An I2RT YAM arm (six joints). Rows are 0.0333 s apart.
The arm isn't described. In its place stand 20 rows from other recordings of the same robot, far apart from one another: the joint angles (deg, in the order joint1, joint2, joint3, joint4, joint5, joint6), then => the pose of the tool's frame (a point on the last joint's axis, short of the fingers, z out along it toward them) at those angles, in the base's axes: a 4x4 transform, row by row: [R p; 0 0 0 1], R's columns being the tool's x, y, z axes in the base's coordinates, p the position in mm.
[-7.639, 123.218, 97.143, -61.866, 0.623, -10.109] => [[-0.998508 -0.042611 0.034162 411.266], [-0.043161 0.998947 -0.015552 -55.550], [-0.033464 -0.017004 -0.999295 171.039], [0 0 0 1]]
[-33.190, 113.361, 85.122, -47.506, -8.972, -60.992] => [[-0.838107 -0.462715 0.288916 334.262], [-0.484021 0.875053 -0.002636 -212.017], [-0.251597 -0.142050 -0.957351 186.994], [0 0 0 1]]
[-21.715, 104.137, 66.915, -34.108, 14.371, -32.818] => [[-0.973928 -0.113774 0.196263 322.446], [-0.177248 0.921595 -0.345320 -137.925], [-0.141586 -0.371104 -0.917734 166.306], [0 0 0 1]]
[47.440, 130.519, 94.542, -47.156, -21.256, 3.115] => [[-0.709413 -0.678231 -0.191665 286.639], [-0.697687 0.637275 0.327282 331.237], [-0.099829 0.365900 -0.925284 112.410], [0 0 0 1]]
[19.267, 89.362, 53.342, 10.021, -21.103, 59.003] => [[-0.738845 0.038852 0.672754 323.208], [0.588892 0.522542 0.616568 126.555], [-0.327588 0.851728 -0.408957 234.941], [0 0 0 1]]
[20.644, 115.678, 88.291, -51.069, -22.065, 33.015] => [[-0.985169 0.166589 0.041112 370.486], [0.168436 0.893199 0.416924 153.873], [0.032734 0.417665 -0.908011 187.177], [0 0 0 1]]
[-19.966, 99.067, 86.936, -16.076, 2.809, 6.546] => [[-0.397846 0.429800 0.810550 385.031], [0.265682 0.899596 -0.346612 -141.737], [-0.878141 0.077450 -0.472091 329.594], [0 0 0 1]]
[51.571, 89.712, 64.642, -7.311, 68.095, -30.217] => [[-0.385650 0.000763 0.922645 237.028], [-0.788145 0.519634 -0.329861 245.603], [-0.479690 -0.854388 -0.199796 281.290], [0 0 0 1]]
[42.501, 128.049, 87.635, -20.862, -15.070, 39.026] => [[-0.971059 -0.171257 0.166481 333.060], [-0.065149 0.860533 0.505211 317.759], [-0.229784 0.479743 -0.846786 113.206], [0 0 0 1]]
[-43.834, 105.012, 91.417, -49.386, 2.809, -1.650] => [[-0.662732 0.689002 0.293365 280.400], [0.596424 0.722537 -0.349598 -271.632], [-0.452840 -0.056720 -0.889786 271.622], [0 0 0 1]]
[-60.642, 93.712, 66.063, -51.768, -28.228, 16.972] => [[-0.249209 0.834417 0.491571 162.397], [0.967626 0.235472 0.090850 -254.358], [-0.039944 0.498298 -0.866085 212.829], [0 0 0 1]]
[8.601, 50.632, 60.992, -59.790, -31.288, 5.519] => [[-0.791999 -0.387396 0.471872 146.214], [-0.036669 0.801686 0.596619 40.815], [-0.609421 0.455219 -0.649140 341.357], [0 0 0 1]]
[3.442, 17.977, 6.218, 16.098, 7.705, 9.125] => [[0.086293 0.061039 0.994398 129.990], [0.162631 0.983870 -0.074505 3.037], [-0.982906 0.168150 0.074974 212.060], [0 0 0 1]]
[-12.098, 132.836, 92.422, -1.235, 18.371, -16.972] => [[-0.746784 0.220803 0.627344 491.893], [-0.123251 0.880992 -0.456795 -116.909], [-0.653547 -0.418448 -0.630696 122.311], [0 0 0 1]]
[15.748, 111.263, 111.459, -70.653, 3.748, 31.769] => [[-0.902635 0.265183 0.339011 382.893], [0.291323 0.956224 0.027681 105.555], [-0.316830 0.123747 -0.940375 317.153], [0 0 0 1]]
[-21.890, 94.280, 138.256, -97.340, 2.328, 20.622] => [[-0.557755 0.631944 0.538105 221.910], [0.603357 0.753902 -0.259984 -90.721], [-0.569973 0.179662 -0.801780 502.136], [0 0 0 1]]
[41.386, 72.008, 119.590, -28.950, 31.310, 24.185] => [[0.138617 -0.276442 0.950981 131.045], [0.588672 0.795197 0.145351 90.818], [-0.796399 0.539668 0.272961 619.291], [0 0 0 1]]
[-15.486, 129.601, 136.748, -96.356, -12.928, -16.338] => [[-0.997060 -0.024195 0.072702 412.098], [-0.008254 0.977232 0.212012 -105.911], [-0.076177 0.210788 -0.974559 298.242], [0 0 0 1]]
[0.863, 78.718, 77.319, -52.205, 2.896, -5.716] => [[-0.802329 -0.065302 0.593299 279.743], [-0.111567 0.992886 -0.041592 2.415], [-0.586362 -0.099563 -0.803907 338.216], [0 0 0 1]]
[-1.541, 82.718, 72.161, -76.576, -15.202, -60.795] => [[-0.498357 -0.865206 0.055302 243.965], [-0.829233 0.494308 0.260830 2.776], [-0.253008 0.084128 -0.963799 281.251], [0 0 0 1]]
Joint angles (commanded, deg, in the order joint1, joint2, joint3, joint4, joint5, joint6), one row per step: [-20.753, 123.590, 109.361, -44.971, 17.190, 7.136]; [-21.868, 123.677, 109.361, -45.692, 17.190, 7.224]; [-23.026, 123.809, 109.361, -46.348, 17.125, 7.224]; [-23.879, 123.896, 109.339, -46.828, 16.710, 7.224]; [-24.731, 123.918, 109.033, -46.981, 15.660, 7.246]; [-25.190, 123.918, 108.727, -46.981, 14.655, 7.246]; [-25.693, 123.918, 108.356, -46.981, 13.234, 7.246]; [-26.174, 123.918, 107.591, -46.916, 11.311, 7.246]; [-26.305, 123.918, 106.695, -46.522, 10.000, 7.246]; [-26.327, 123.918, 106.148, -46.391, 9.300, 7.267]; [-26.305, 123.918, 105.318, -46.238, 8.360, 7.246]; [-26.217, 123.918, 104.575, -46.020, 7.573, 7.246]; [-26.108, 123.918, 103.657, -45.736, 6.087, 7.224]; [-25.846, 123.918, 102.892, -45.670, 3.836, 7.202]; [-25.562, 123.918, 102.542, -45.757, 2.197, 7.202]
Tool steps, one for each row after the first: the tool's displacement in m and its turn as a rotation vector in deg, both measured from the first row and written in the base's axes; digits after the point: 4 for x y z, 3 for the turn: [-0.0045, -0.0081, -0.0014, 0.324, 0.713, -1.187]; [-0.0090, -0.0165, -0.0030, 0.677, 1.420, -2.313]; [-0.0124, -0.0225, -0.0043, 1.244, 1.824, -2.961]; [-0.0158, -0.0279, -0.0064, 2.295, 1.895, -3.316]; [-0.0176, -0.0306, -0.0082, 3.231, 1.825, -3.286]; [-0.0196, -0.0333, -0.0103, 4.530, 1.661, -3.104]; [-0.0219, -0.0352, -0.0145, 6.372, 1.608, -2.678]; [-0.0229, -0.0350, -0.0190, 7.641, 1.595, -2.203]; [-0.0236, -0.0344, -0.0219, 8.390, 1.714, -1.932]; [-0.0245, -0.0331, -0.0261, 9.433, 2.002, -1.489]; [-0.0250, -0.0315, -0.0299, 10.296, 2.203, -1.069]; [-0.0255, -0.0292, -0.0345, 11.770, 2.262, -0.299]; [-0.0254, -0.0254, -0.0385, 13.899, 2.122, 0.952]; [-0.0248, -0.0220, -0.0404, 15.427, 1.964, 1.936]
